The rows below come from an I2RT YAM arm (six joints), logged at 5 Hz.
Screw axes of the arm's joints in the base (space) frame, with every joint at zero. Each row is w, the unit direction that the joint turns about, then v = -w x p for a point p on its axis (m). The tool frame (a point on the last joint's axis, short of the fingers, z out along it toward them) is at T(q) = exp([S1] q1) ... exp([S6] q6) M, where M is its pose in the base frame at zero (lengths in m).
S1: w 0 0 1 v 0 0 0
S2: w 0 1 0 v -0.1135 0 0.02
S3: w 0 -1 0 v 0.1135 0 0.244
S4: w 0 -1 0 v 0.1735 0 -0.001
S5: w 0 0 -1 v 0 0.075 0
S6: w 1 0 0 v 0 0.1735 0
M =
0 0 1 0.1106
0 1 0 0
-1 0 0 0.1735
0 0 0 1
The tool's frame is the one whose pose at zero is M.
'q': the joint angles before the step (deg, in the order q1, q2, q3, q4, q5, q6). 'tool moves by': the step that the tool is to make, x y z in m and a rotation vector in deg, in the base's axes. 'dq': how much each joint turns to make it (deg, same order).
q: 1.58, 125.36, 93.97, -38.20, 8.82, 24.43
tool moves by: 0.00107, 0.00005, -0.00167, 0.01, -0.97, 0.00
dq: 0.00, 0.02, -0.52, 1.51, 0.02, 0.00
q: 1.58, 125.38, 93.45, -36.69, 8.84, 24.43
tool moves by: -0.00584, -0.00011, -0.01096, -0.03, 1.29, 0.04
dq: 0.01, 0.00, -2.43, 1.14, -0.02, -0.03
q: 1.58, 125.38, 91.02, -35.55, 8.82, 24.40
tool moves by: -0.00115, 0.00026, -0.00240, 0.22, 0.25, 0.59
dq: 0.00, 0.00, -0.54, 0.37, -0.41, -0.48
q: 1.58, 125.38, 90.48, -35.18, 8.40, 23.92
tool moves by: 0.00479, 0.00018, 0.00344, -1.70, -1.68, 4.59
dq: 0.00, -0.02, 0.41, 1.93, -0.02, -4.96
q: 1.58, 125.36, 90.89, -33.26, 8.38, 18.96
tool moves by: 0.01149, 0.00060, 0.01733, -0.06, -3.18, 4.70
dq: -0.11, -0.02, 3.46, 0.28, -1.83, -4.48
